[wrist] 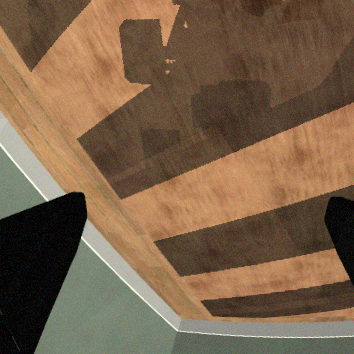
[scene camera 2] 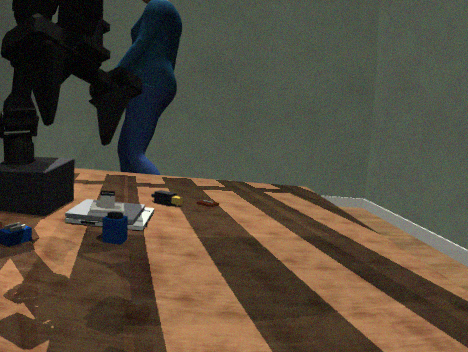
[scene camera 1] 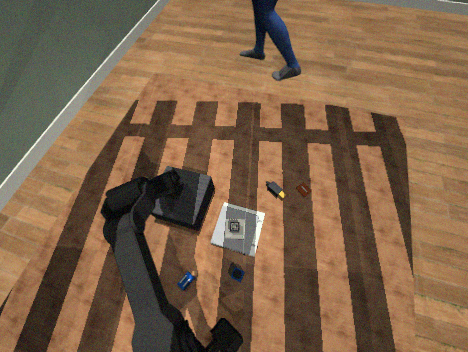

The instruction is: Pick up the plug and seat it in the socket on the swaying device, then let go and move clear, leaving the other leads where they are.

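The device, a flat grey and white slab [scene camera 1: 251,235] [scene camera 2: 142,220], carries a raised pale socket block [scene camera 1: 234,227] [scene camera 2: 107,201] with a dark square opening. Around it on the table lie four small connector pieces: a blue one with a silver strip [scene camera 1: 186,281] [scene camera 2: 16,234], a blue block with a round dark top [scene camera 1: 236,273] [scene camera 2: 115,230], a black one with a yellow end [scene camera 1: 275,190] [scene camera 2: 165,198] and a flat red-orange one [scene camera 1: 303,189] [scene camera 2: 208,203]. Which is the task's plug is unclear. My gripper [scene camera 2: 76,133] [wrist: 209,207] is wide open and empty, raised above the table; it is partly cut off in scene camera 1.
The arm's black base box [scene camera 1: 195,187] [scene camera 2: 37,187] stands beside the device. Dark striped shadows cross the wooden table [scene camera 1: 337,240] [scene camera 2: 210,320]. A person in blue [scene camera 1: 280,37] [scene camera 2: 152,75] stands beyond the table's far side. No connector piece shows in the wrist view.
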